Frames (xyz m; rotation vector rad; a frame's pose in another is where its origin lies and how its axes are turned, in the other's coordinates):
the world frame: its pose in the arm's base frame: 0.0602 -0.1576 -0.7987 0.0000 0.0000 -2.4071
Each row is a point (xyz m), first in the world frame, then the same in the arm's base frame.
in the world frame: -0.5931 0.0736 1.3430
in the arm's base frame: 0.5497 0.1853 0.5443
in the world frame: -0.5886 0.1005 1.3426
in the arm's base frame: 0.5644 0.1623 0.5439
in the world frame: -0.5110 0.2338 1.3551
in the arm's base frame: 0.5961 0.0114 0.5564
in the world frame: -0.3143 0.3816 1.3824
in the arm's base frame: 0.5492 -0.2302 0.5837
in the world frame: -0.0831 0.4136 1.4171
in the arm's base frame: 0.3991 -0.4089 0.6184
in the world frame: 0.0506 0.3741 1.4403
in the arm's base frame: 0.2734 -0.4692 0.6416
